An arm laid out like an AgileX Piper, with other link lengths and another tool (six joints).
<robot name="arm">
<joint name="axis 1" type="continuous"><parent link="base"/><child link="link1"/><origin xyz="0 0 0.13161"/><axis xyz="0 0 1"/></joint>
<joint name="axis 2" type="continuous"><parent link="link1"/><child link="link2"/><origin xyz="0 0 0"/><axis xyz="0 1 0"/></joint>
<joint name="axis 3" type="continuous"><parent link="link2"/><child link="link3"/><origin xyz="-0.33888 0 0.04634"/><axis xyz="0 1 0"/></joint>
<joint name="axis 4" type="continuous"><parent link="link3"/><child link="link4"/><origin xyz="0.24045 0 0.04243"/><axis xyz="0.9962 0 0.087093"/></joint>
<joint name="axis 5" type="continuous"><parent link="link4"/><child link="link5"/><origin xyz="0 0 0"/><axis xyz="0 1 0"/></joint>
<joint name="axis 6" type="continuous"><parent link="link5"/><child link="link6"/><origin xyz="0.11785 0 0.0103"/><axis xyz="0.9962 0 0.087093"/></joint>
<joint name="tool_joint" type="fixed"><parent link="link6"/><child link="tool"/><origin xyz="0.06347 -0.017 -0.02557" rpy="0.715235 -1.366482 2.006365"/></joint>
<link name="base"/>
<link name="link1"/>
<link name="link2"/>
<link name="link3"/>
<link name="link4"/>
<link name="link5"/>
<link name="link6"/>
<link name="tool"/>
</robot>
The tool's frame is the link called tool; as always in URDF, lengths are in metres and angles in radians. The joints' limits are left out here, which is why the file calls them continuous.
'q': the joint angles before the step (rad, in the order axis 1, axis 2, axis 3, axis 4, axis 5, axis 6). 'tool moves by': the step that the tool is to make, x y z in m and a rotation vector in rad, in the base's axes. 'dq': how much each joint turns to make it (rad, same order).
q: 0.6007 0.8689 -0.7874 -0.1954 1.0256 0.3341
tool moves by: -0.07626 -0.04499 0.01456 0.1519 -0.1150 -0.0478
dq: 0.0000 -0.3642 -0.0082 0.0388 0.1988 0.0265
